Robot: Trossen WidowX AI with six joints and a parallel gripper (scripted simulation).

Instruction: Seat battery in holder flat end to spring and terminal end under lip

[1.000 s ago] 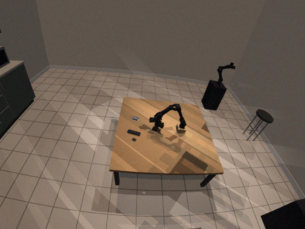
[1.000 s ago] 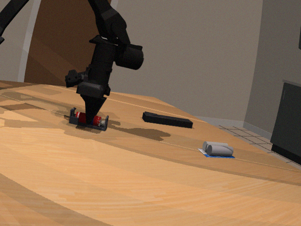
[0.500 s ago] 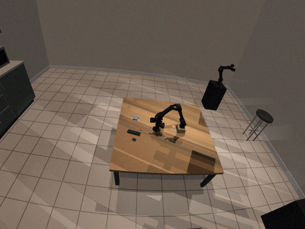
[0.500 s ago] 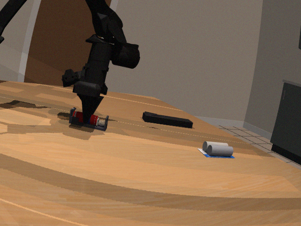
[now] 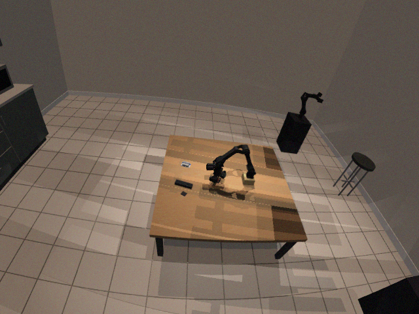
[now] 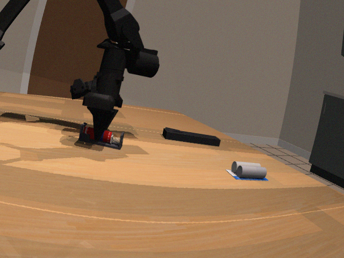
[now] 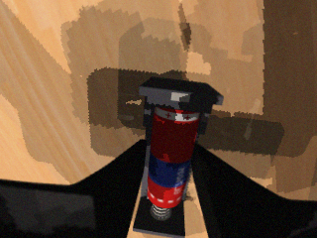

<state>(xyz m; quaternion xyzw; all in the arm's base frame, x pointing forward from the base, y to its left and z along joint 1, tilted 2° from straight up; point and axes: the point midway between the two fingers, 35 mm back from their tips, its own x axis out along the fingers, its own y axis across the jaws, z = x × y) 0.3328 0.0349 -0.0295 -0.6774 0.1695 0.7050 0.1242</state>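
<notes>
Right now my gripper tip is 10 mm below the battery. From my gripper tip the other things lie so: long black bar (290 mm ahead, 90 mm to the left, 10 mm above); small dark block (280 mm ahead, 200 mm to the left, 10 mm below).
</notes>
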